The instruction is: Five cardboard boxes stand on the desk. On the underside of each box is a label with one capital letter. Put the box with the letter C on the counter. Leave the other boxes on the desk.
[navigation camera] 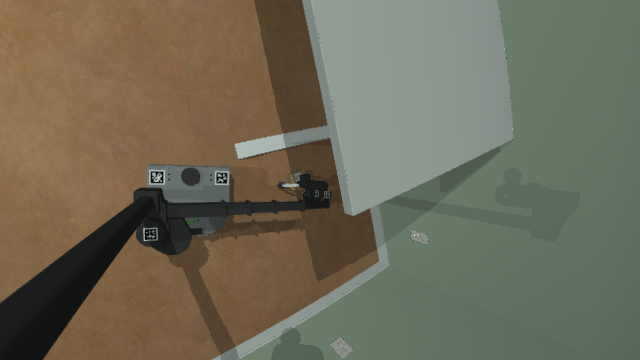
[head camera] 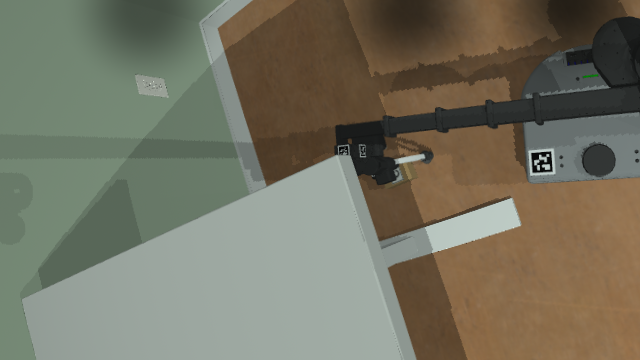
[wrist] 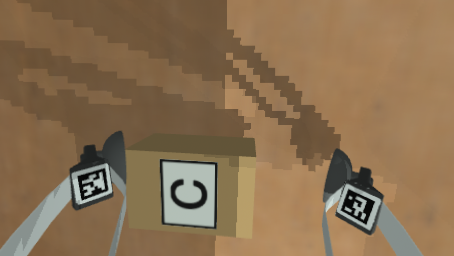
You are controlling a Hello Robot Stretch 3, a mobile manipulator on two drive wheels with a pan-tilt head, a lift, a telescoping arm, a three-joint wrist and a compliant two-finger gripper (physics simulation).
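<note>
A tan cardboard box lies on the floor beside the white furniture, its white label with the letter C facing up. My gripper is open and points down above the box. In the wrist view the box shows between the fingers, close to the left finger, with a wide gap to the right finger; whether the left finger touches it I cannot tell. In the head and navigation views the wrist partly hides the box. The other four boxes do not show.
A white tabletop stands close beside the wrist; its near corner overlaps the wrist in the head view. Its white foot extends over the floor. My base stands opposite. A green wall rises behind the tabletop.
</note>
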